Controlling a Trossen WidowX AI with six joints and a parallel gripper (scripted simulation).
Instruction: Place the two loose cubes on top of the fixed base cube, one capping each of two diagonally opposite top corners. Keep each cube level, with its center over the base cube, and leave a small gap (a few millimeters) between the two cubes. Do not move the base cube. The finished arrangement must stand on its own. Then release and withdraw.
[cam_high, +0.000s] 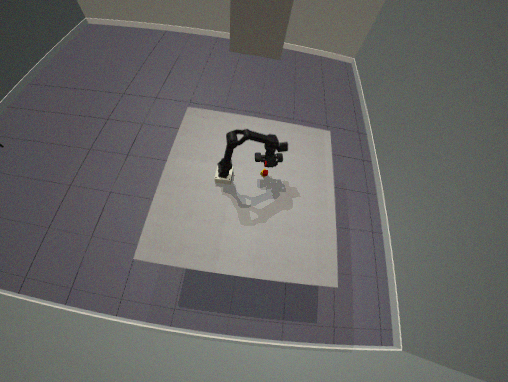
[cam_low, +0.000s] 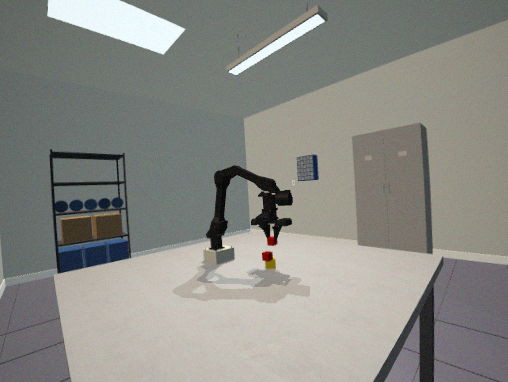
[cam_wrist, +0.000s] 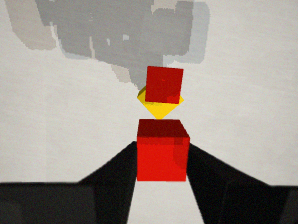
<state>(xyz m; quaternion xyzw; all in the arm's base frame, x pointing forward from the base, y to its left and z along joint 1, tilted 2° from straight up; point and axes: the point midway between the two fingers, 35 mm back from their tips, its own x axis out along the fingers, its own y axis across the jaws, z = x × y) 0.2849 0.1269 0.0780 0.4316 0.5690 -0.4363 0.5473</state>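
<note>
Right now the yellow base cube is 10 cm below my gripper tip and 2 cm to the right of it.
</note>
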